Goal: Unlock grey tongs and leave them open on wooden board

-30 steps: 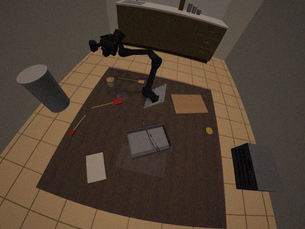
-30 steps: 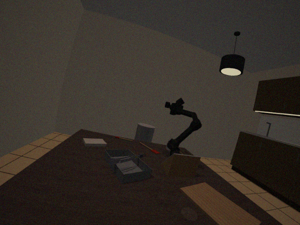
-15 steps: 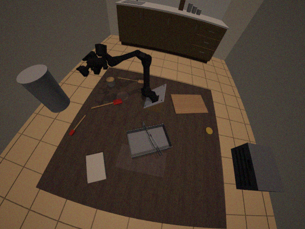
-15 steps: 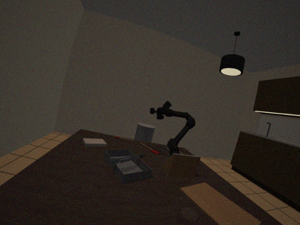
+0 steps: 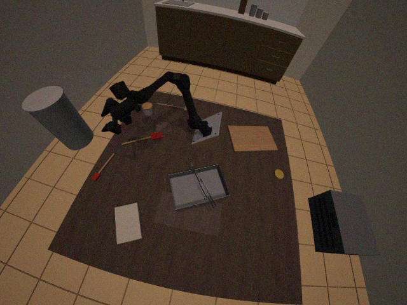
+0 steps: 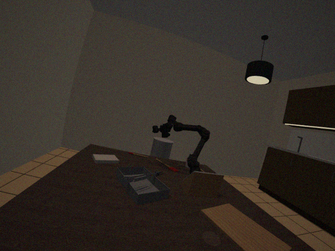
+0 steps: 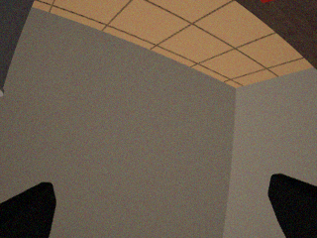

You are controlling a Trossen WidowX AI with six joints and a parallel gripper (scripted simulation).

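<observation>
The grey roasting tin lies 12 cm ahead of my gripper tip, 53 cm to the left of it and 25 cm below it. From my gripper tip the other things lie so: white block (38 cm ahead, 21 cm to the left, 27 cm below); then small jar (41 cm behind, 3 cm to the left, 25 cm below); then red-tipped spatula (14 cm ahead, 7 cm to the right, 28 cm below).
</observation>
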